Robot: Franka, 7 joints.
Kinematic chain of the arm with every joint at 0, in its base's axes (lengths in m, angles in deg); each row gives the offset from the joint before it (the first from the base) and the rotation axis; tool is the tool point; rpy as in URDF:
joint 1: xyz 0 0 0.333 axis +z
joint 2: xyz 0 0 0 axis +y
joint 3: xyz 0 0 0.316 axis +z
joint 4: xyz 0.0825 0 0 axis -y
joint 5: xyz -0.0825 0 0.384 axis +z
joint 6: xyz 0 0 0 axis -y
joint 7: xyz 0.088 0 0 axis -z
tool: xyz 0 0 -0.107 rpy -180 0 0
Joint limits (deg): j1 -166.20..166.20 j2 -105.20..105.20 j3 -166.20..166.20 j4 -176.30..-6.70 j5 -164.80..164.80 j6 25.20..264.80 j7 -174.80..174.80
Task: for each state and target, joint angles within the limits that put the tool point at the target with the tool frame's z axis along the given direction. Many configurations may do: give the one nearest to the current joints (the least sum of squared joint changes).
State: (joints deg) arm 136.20 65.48 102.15 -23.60 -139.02 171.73 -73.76
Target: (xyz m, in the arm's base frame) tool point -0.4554 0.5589 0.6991 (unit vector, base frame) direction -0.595 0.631 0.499
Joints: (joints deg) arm 123.53 74.26 127.31 -11.16 -125.53 187.64 -73.76
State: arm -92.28 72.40 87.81 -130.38 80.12 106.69 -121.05
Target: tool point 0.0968 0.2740 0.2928 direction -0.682 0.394 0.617
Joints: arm -52.39 63.89 81.95 -166.85 58.99 106.08 -121.05
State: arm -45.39 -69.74 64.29 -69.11 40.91 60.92 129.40
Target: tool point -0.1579 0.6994 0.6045 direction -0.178 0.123 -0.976
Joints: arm -52.12 -55.84 92.64 -38.41 76.81 71.96 129.40
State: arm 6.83 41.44 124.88 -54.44 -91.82 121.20 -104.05
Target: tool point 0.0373 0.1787 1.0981 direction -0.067 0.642 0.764
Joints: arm 0.46 44.17 156.88 -67.49 -114.58 156.37 -104.05
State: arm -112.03 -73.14 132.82 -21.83 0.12 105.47 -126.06
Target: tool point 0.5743 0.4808 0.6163 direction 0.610 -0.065 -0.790
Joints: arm -113.38 -43.18 129.81 -47.84 8.74 110.50 -126.06
